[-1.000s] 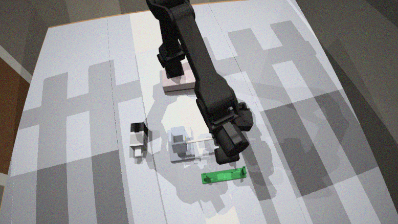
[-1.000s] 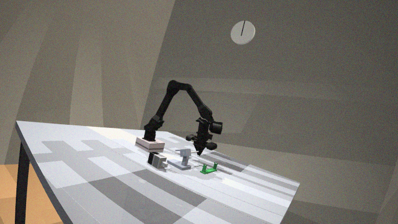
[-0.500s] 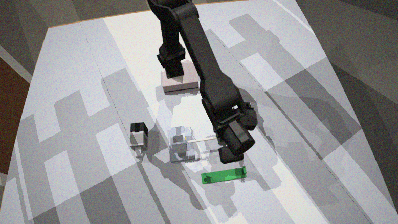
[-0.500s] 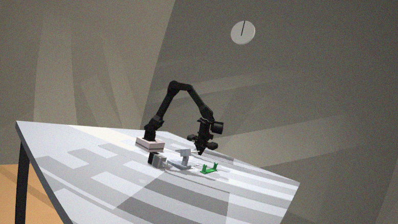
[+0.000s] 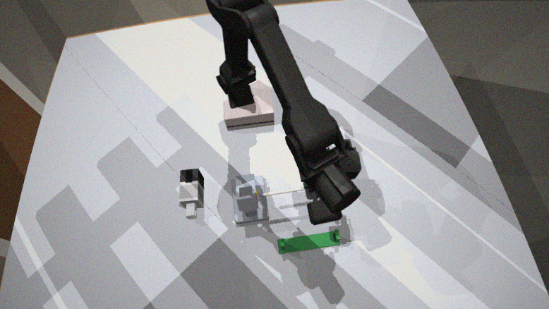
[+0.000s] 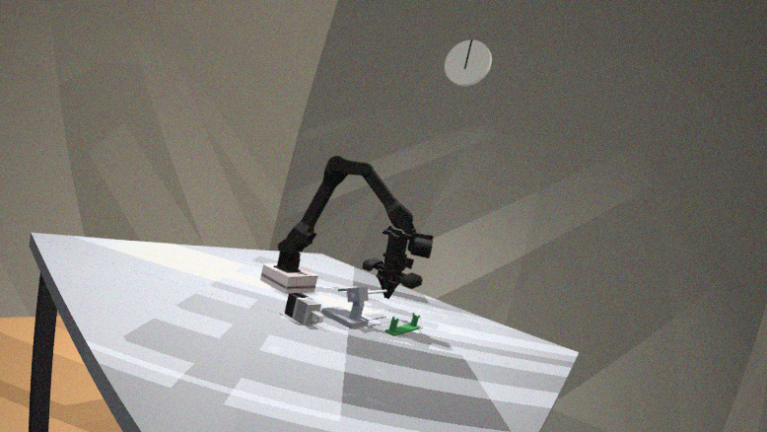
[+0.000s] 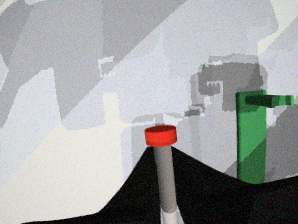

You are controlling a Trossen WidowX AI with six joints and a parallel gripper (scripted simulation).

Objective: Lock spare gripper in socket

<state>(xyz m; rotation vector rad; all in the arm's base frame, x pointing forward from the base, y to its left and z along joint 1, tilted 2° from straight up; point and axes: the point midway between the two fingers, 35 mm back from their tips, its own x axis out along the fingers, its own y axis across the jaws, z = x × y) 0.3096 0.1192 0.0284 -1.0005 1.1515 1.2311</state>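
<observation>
Now: gripper tip 100 mm short of the green cradle, 50 mm to the left of it and 40 mm above it. Also, from my gripper tip: grey mount: 160 mm to the right, 30 mm behind, 10 mm below; spare gripper: 290 mm to the right, 80 mm behind, 30 mm below.
</observation>
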